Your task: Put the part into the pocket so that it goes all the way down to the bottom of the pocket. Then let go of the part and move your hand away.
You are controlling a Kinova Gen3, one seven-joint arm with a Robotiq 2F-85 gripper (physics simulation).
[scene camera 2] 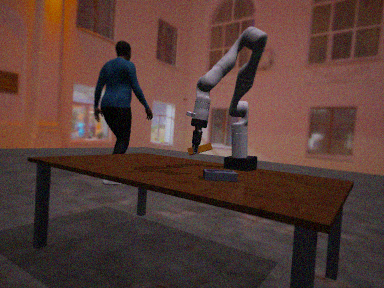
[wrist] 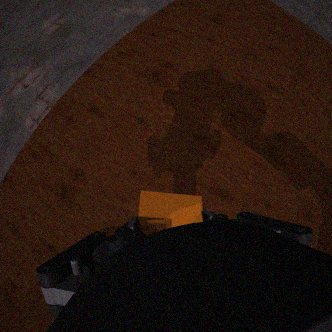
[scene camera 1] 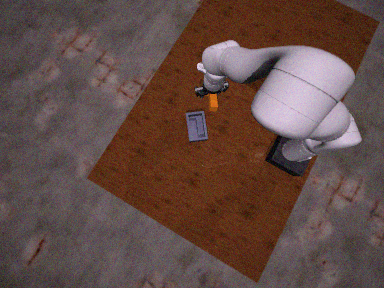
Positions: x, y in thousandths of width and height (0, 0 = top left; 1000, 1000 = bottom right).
Observation:
My gripper (wrist: 511, 667) carries an orange L-shaped part (wrist: 523, 631), which touches nothing else.

